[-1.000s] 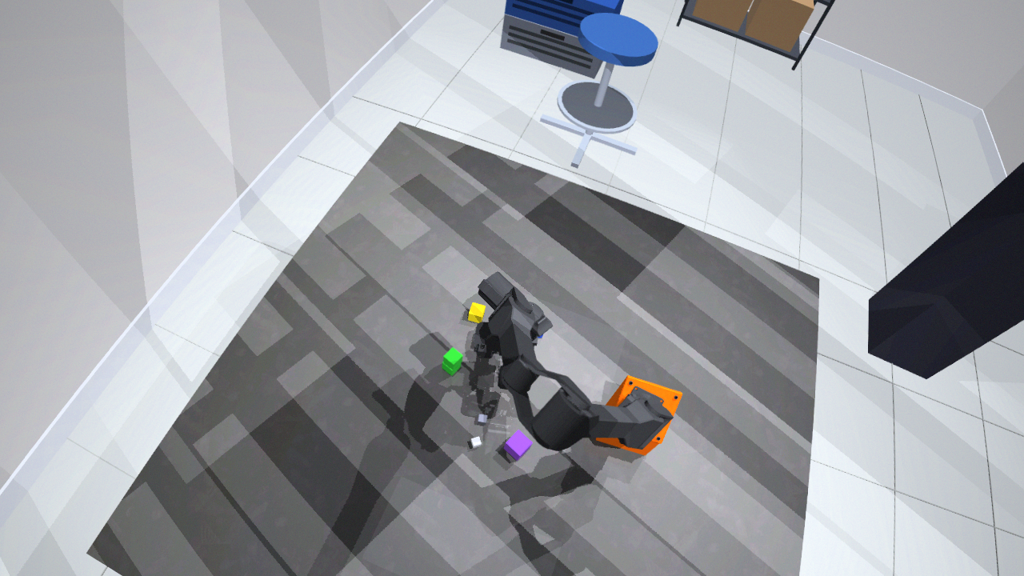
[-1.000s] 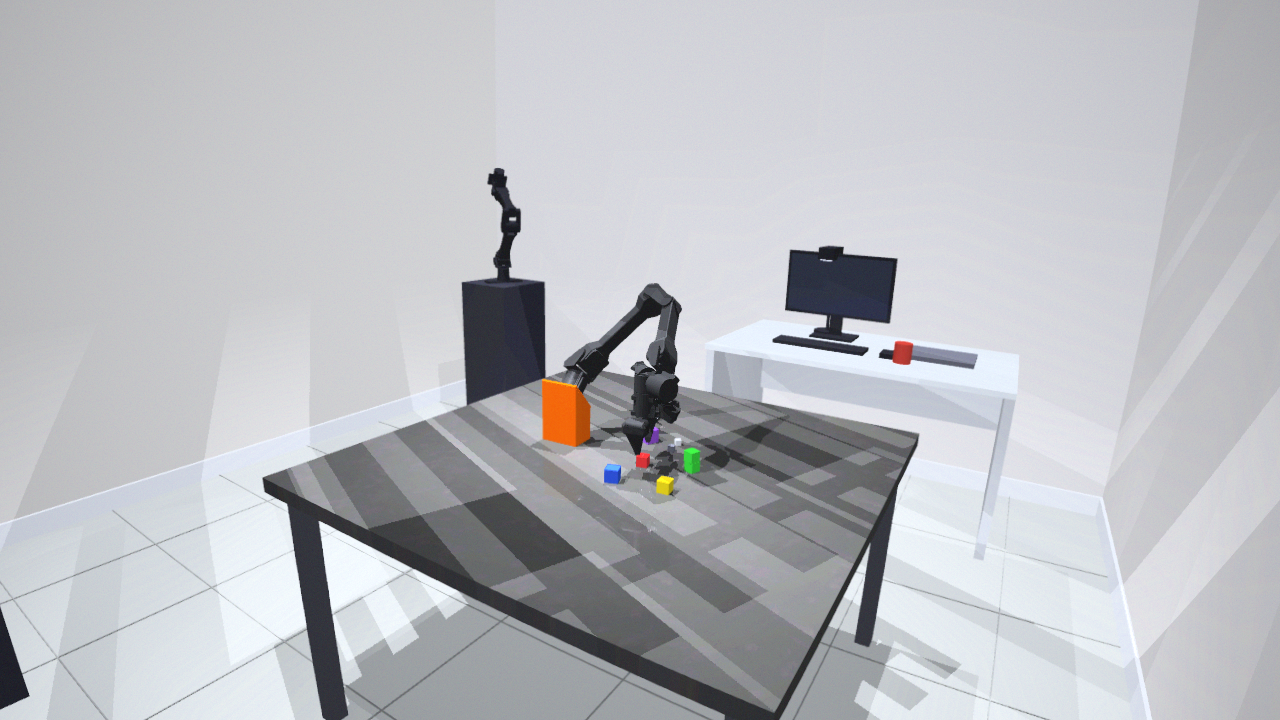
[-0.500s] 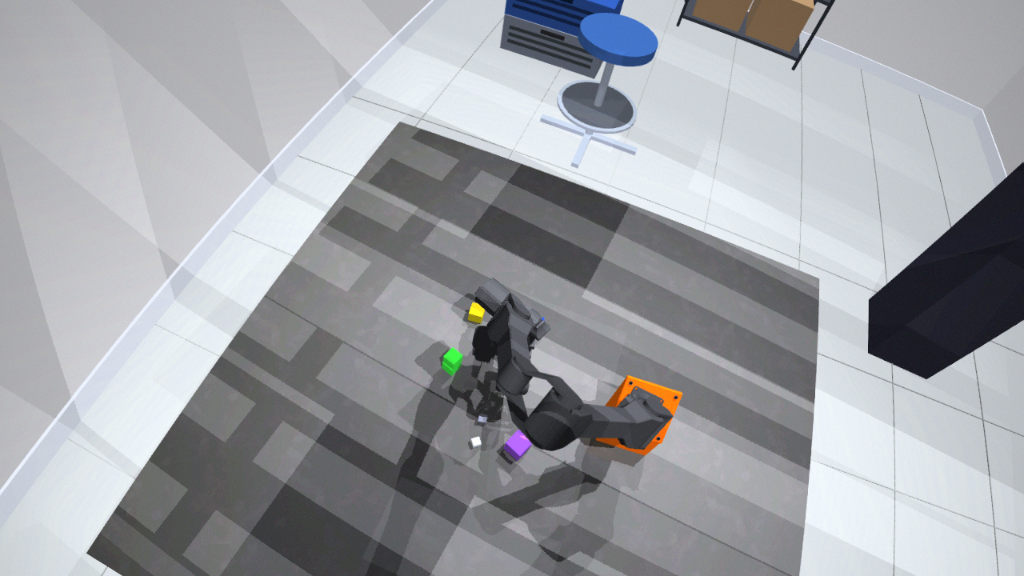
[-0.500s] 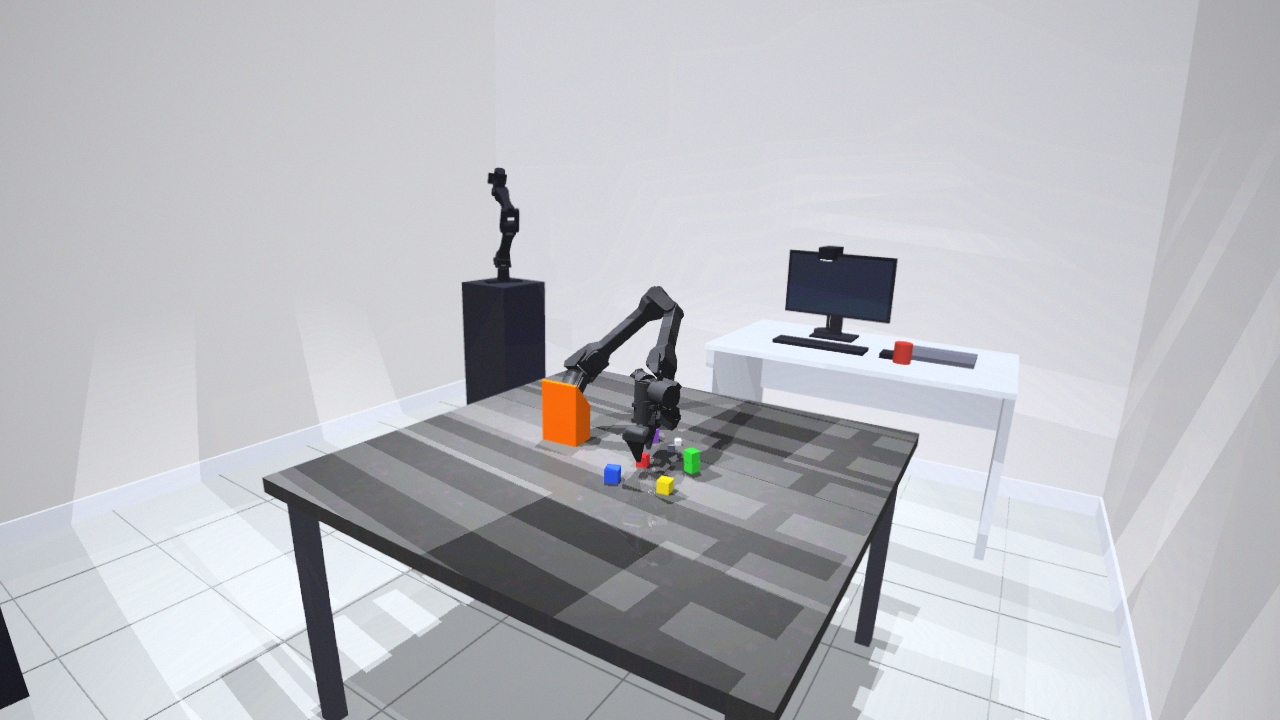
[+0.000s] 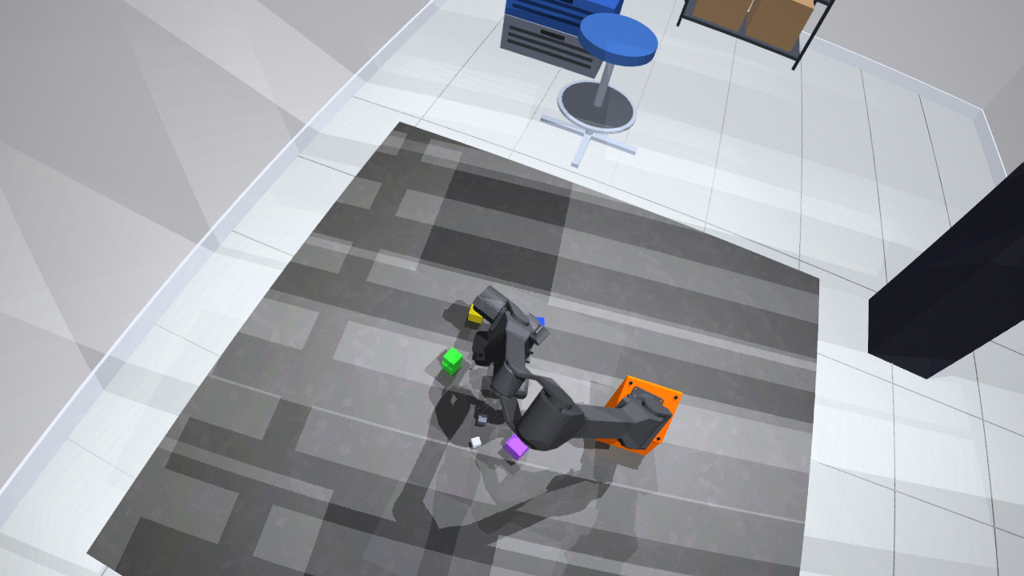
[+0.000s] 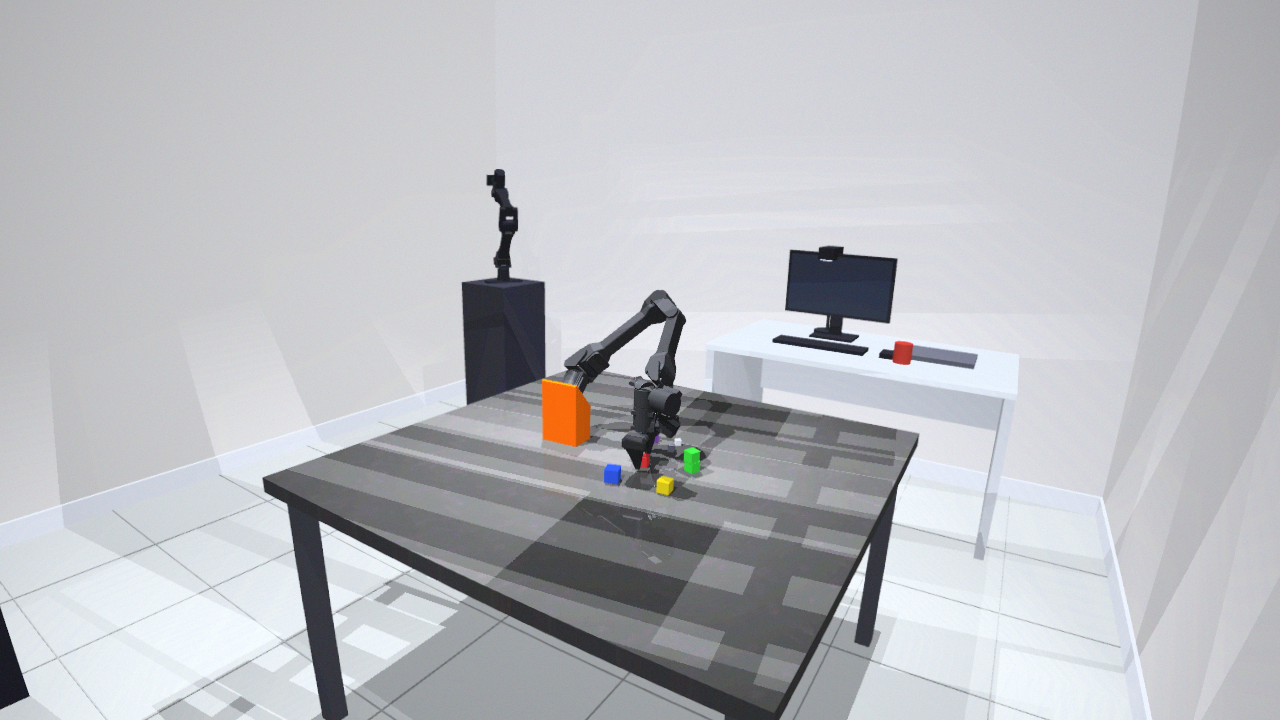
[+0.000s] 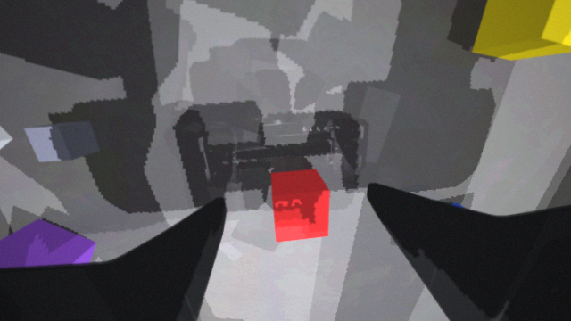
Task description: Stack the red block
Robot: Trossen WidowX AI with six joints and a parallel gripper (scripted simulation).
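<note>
The red block lies 10 mm above my gripper tip. Round my gripper tip: purple block (150 mm to the left, 80 mm behind, 10 mm above); yellow block (120 mm ahead, 90 mm to the right, 10 mm above); blue block (120 mm to the right, 10 mm behind, 10 mm above).
</note>
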